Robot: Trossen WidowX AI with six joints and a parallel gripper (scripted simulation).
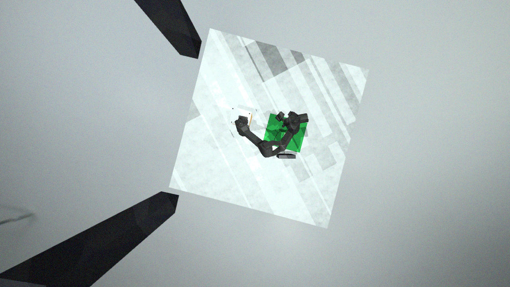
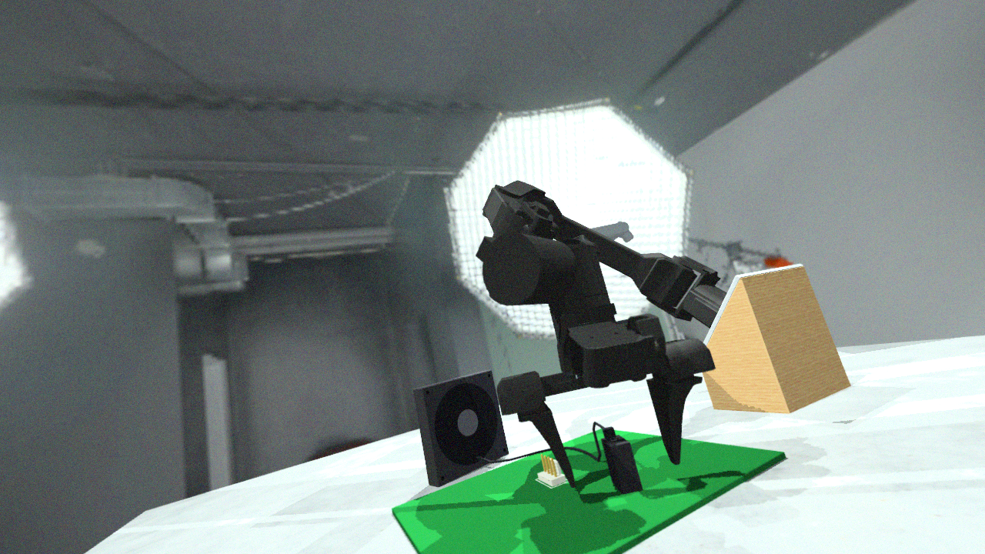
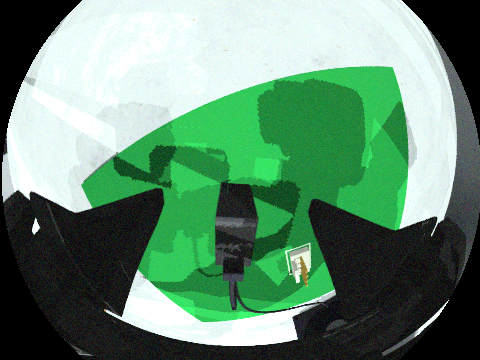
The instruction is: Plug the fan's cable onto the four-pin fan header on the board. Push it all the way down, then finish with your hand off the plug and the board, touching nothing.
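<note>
Now: the dark fan plug 10 mm behind my gripper tip, 10 mm to the right of it and 10 mm above it. The rest, counted from my gripper tip: black fan: 50 mm ahead, 230 mm to the right, 40 mm above; then green board: 20 mm ahead, 60 mm to the right, 30 mm below; then white four-pin fan header: 20 mm ahead, 80 mm to the right, 20 mm below.
</note>
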